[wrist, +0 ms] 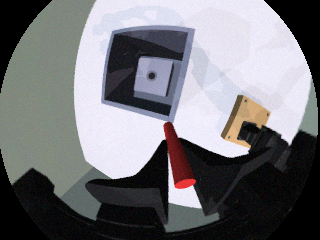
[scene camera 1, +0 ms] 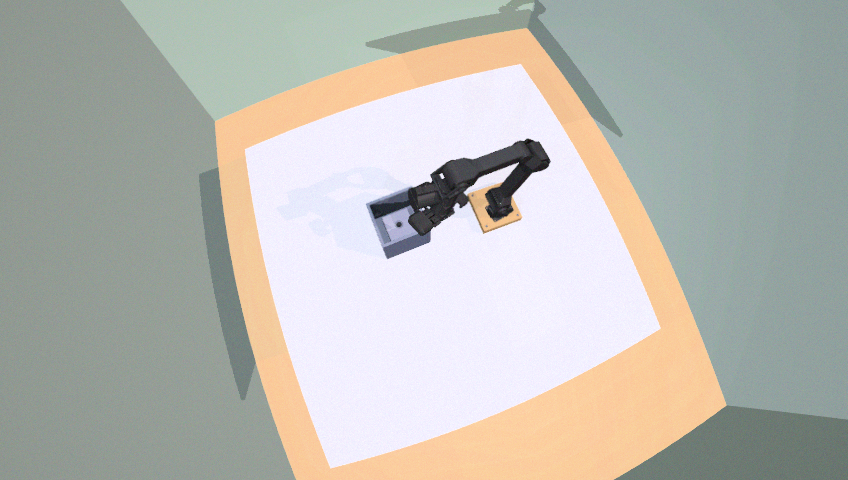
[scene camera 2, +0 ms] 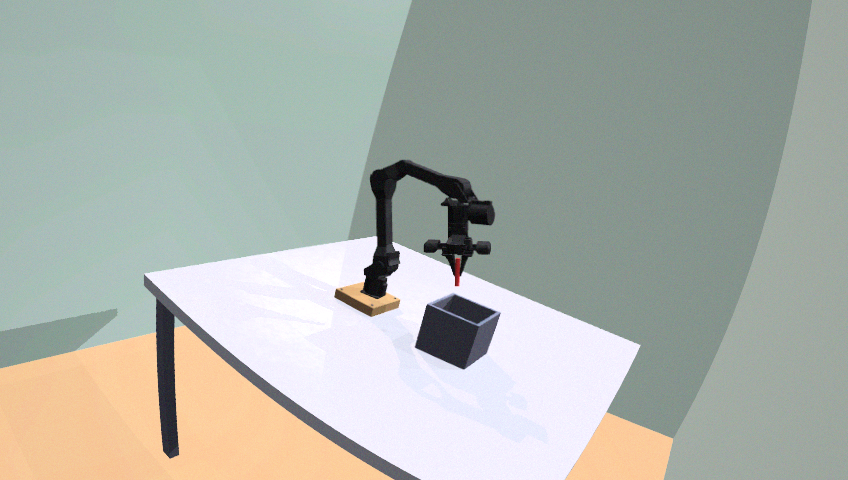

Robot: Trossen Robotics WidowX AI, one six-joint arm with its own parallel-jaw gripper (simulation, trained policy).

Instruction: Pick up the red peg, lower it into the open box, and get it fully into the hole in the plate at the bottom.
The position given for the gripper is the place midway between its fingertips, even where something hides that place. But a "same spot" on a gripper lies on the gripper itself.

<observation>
The gripper shows in the wrist view, in scene camera 1 (432,224) and in scene camera 2. The same spot on the gripper: (scene camera 2: 450,257) is (wrist: 228,160).
</observation>
